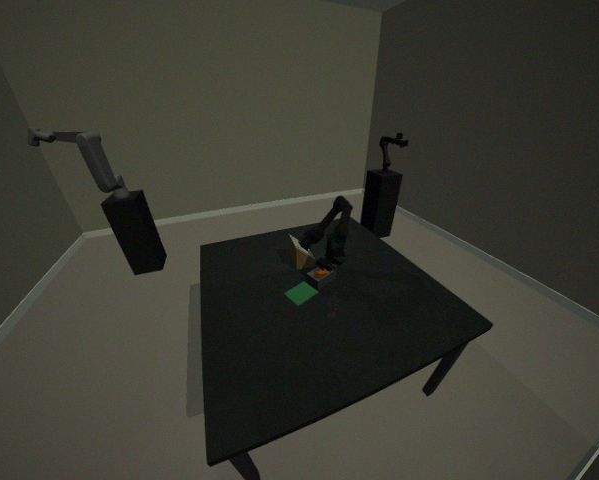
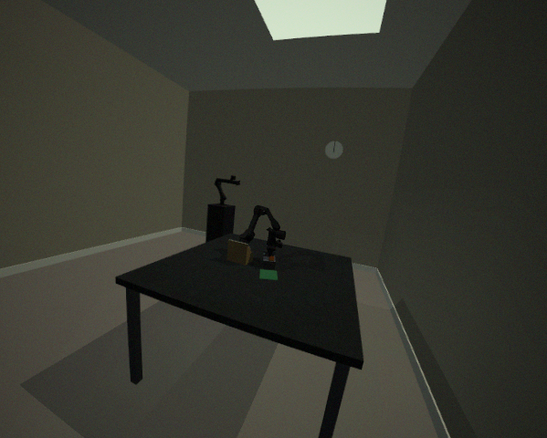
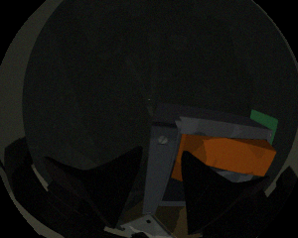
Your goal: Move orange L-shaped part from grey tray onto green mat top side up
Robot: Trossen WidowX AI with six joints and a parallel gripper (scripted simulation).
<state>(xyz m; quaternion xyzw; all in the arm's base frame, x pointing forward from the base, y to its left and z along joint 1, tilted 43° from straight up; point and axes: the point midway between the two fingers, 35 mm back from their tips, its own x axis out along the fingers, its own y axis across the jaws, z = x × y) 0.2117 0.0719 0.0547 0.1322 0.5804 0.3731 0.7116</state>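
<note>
Right now the orange L-shaped part is 5 cm to the right of my gripper tip and 2 cm ahead of it. The rest, counted from my gripper tip: green mat: 21 cm to the right, 8 cm ahead, 6 cm below.
</note>
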